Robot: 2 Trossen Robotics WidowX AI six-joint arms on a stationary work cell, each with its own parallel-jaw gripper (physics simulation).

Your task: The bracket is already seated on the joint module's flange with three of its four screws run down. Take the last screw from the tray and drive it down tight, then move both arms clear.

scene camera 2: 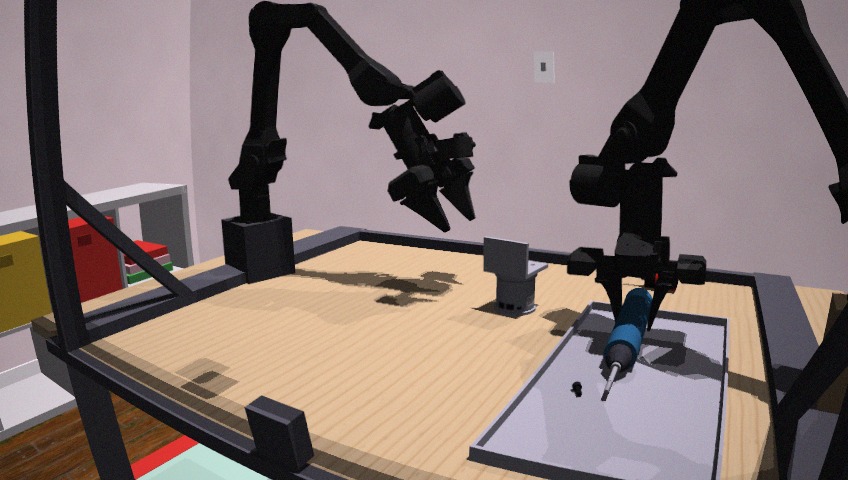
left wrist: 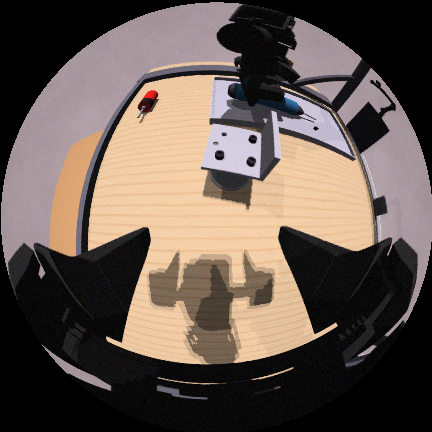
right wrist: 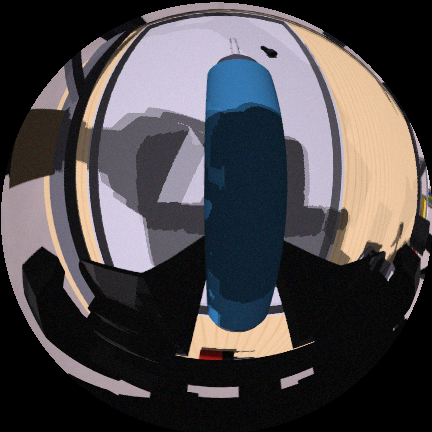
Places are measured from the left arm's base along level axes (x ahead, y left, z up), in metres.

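Pixels of known places: left gripper, fingertip midpoint: (scene camera 2: pixel 460 225) (left wrist: pixel 215 233); right gripper, fingertip midpoint: (left wrist: pixel 249 100) (right wrist: pixel 238 241); left arm's base at its link origin: (scene camera 2: pixel 255 218); right arm's base at its link origin: (left wrist: pixel 276 54).
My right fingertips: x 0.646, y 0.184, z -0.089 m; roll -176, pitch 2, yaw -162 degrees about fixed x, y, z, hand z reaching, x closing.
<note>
For each thing: its middle in the pictures, then the offset to it from my right fingertips. Level surfaces: height alone.
- last screw at the middle of its body: (scene camera 2: pixel 577 389) (right wrist: pixel 267 50) (left wrist: pixel 316 127) dz -0.005, dx +0.023, dy -0.182 m
- tray at the middle of its body: (right wrist: pixel 204 77) (scene camera 2: pixel 636 375) (left wrist: pixel 292 108) dz -0.006, dx +0.061, dy -0.112 m
- blue screwdriver at the middle of its body: (right wrist: pixel 244 129) (scene camera 2: pixel 626 338) (left wrist: pixel 279 102) dz +0.014, dx +0.020, dy -0.066 m
- grey bracket at the middle of its body: (left wrist: pixel 238 138) (scene camera 2: pixel 516 254) dz +0.068, dx -0.198, dy -0.006 m
- joint module at the middle of its body: (left wrist: pixel 232 161) (scene camera 2: pixel 515 288) dz +0.018, dx -0.198, dy -0.006 m
- red screwdriver at the middle of its body: (scene camera 2: pixel 651 277) (right wrist: pixel 226 358) (left wrist: pixel 145 104) dz +0.003, dx -0.075, dy +0.224 m
- table at its surface level: dz -0.014 m
- dark block at the middle of its body: (scene camera 2: pixel 279 432) (left wrist: pixel 380 205) dz +0.017, dx -0.096, dy -0.466 m
The last screw (scene camera 2: pixel 576 388) (left wrist: pixel 315 128) (right wrist: pixel 269 51) lies black and loose on the tray (scene camera 2: pixel 654 434) (right wrist: pixel 150 60). My right gripper (scene camera 2: pixel 633 324) (right wrist: pixel 238 241) is shut on the blue screwdriver (scene camera 2: pixel 624 339) (left wrist: pixel 287 106) (right wrist: pixel 245 175), held slanted over the tray. Its bit points toward the tray's near part, beside the screw and apart from it. The grey bracket (scene camera 2: pixel 505 256) (left wrist: pixel 232 147) sits on the joint module (scene camera 2: pixel 515 291) (left wrist: pixel 229 181). Three black screw heads and an open corner hole show in its plate. My left gripper (scene camera 2: pixel 460 223) (left wrist: pixel 215 233) is open and empty above the table, left of the bracket in the scene view.
A red screwdriver (left wrist: pixel 148 101) (right wrist: pixel 211 354) lies on the table beyond the bracket in the left wrist view, apart from the tray. A dark frame edges the table (scene camera 2: pixel 357 368). A dark block (scene camera 2: pixel 279 431) stands at the near edge. A shelf with coloured boxes is at the left.
</note>
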